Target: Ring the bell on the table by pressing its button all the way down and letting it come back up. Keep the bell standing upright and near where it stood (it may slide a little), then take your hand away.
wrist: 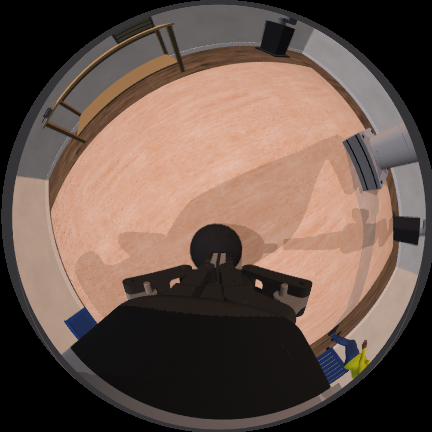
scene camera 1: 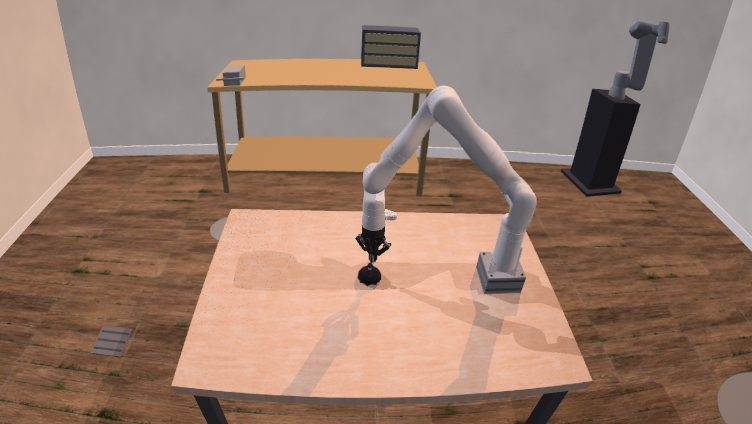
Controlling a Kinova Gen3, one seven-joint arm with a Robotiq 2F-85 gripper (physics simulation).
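Places are measured from the arm's base along level axes (x right, y ahead, z up), in millimetres.
Where they show: gripper, between the fingertips: [wrist: 219,260] [scene camera 1: 372,261]; arm's base, origin of its link: [wrist: 376,152] [scene camera 1: 503,263].
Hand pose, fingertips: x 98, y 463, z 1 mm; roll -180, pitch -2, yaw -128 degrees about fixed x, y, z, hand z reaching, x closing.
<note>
Each offset is from my fingertips to the top centre of the thing. Level surfaces: height alone.
A round black bell @[dz -13, dx +1, dy +9 mm] [scene camera 1: 369,275] [wrist: 214,244] stands upright on the wooden table @[dz -79 mm] [scene camera 1: 389,347] [wrist: 225,115], in front of the arm. Its small button @[dz -13, dx +1, dy +9 mm] [scene camera 1: 369,267] shows on top in the scene view; in the wrist view the fingertips cover it. My gripper [scene camera 1: 371,260] [wrist: 219,260] is shut and empty and points down. Its closed fingertips are directly over the bell's top, at or very near the button; whether they touch it I cannot tell. How far the button is pressed cannot be seen.
My arm's grey base [scene camera 1: 501,279] [wrist: 364,162] stands at the right of the table. A shelf table [scene camera 1: 321,88] with a drawer box [scene camera 1: 390,48] stands behind, and a black pedestal [scene camera 1: 602,139] with another arm at the back right. A person in yellow [wrist: 356,366] shows in the wrist view.
</note>
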